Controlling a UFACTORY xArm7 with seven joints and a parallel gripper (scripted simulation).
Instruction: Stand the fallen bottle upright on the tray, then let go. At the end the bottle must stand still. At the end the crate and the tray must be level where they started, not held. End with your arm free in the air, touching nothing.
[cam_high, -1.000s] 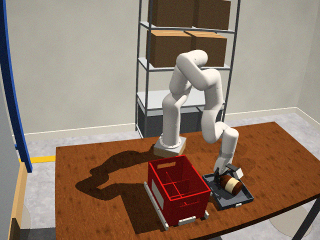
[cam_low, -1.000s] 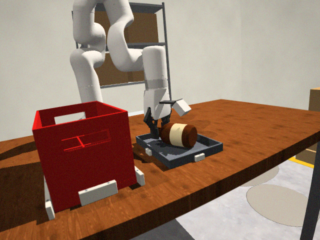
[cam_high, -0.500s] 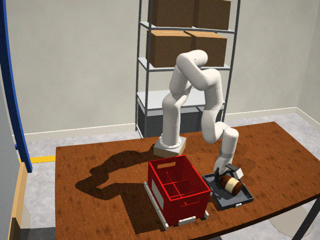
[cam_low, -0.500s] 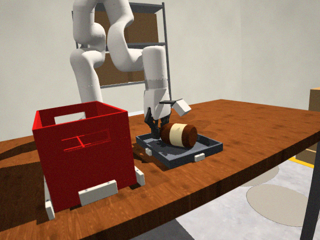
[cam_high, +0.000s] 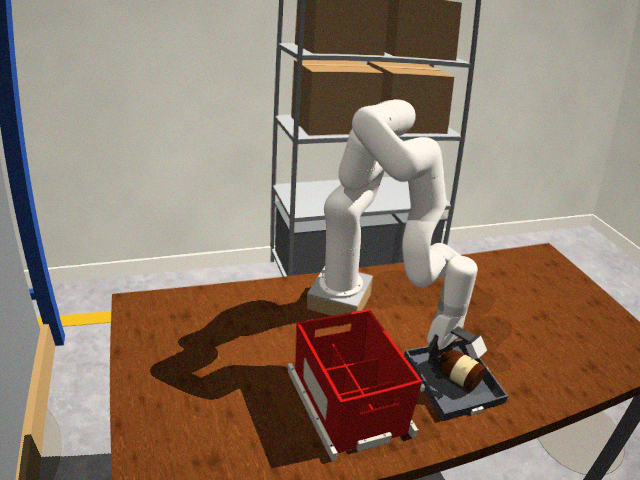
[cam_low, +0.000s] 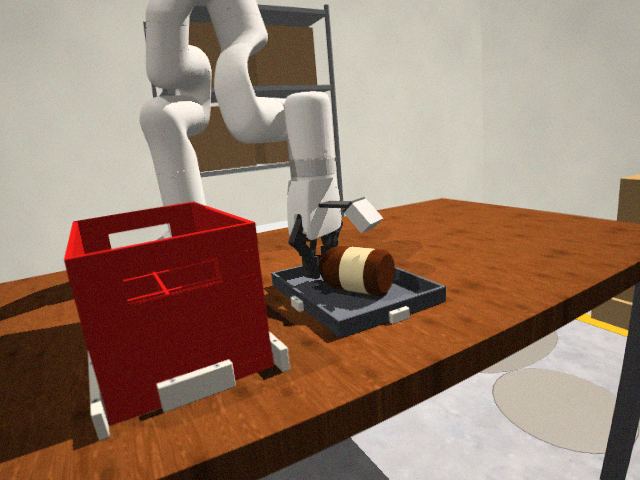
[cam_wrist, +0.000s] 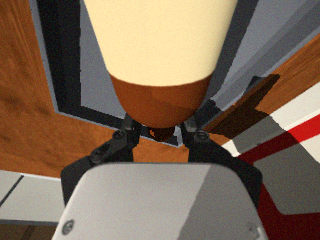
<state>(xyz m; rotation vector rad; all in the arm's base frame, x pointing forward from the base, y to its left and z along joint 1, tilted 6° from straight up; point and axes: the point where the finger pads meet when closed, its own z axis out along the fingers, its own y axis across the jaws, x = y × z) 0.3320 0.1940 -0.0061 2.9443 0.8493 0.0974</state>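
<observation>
The brown bottle lies 40 mm ahead of my hand and 30 mm to the left of it. From my hand the other things lie so: red crate: 260 mm to the right, 90 mm ahead, 40 mm above; then dark grey tray: 60 mm ahead, 30 mm to the left, 30 mm below.
</observation>
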